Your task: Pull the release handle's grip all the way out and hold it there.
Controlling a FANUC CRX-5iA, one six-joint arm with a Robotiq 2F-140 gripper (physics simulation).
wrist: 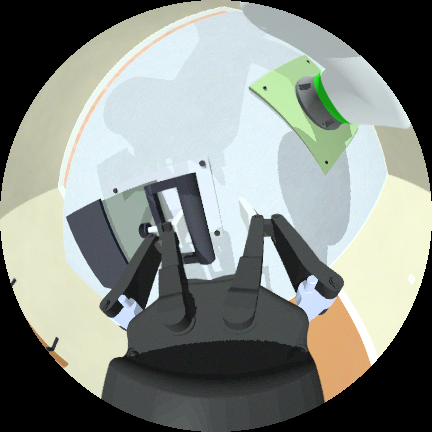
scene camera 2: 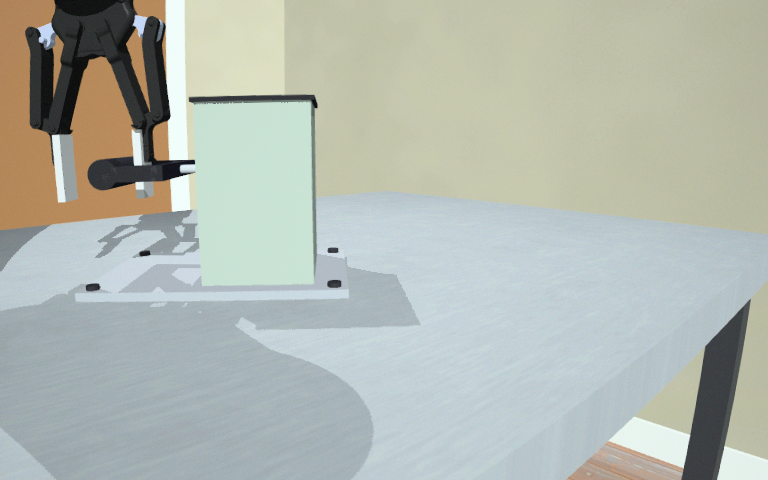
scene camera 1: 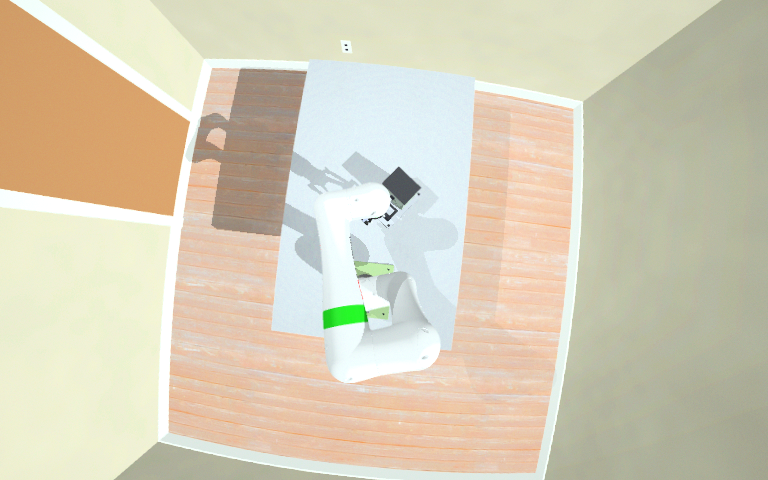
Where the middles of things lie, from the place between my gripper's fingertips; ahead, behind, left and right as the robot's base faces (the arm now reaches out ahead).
Labels:
Now: the bolted base plate (scene camera 2: 146,277) 110 mm ahead of my hand, 50 mm to the right of it and 70 mm below it.

